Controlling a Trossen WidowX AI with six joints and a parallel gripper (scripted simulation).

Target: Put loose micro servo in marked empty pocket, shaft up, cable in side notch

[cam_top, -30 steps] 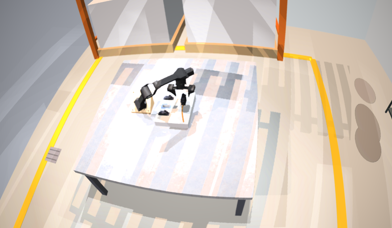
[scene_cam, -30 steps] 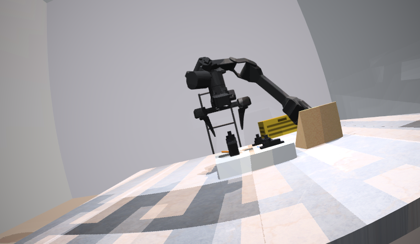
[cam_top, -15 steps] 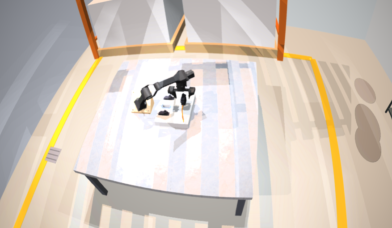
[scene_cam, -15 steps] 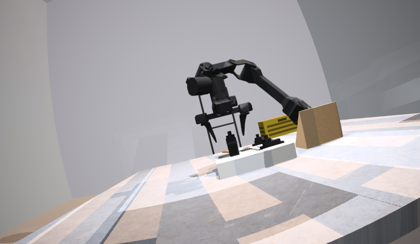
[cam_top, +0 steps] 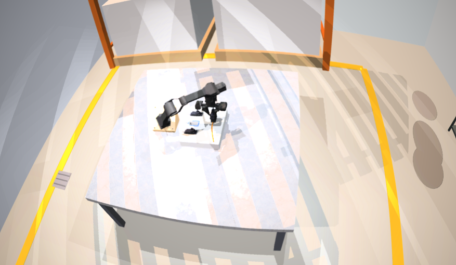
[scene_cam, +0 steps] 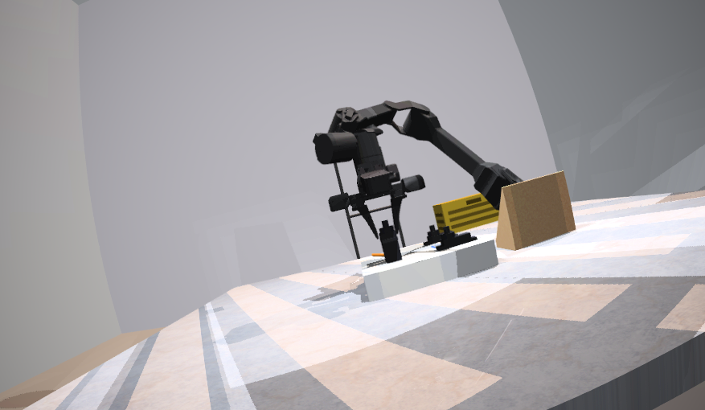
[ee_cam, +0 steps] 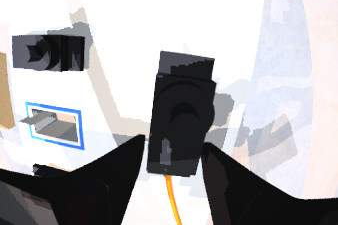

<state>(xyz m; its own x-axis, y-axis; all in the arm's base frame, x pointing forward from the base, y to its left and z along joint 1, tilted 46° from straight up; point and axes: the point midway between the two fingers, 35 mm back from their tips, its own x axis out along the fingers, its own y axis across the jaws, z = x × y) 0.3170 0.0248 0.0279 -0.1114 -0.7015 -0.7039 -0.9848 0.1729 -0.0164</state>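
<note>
Now: gripper tip 20 mm past the white deck block, 30 mm to the left of it and 70 mm above it.
</note>
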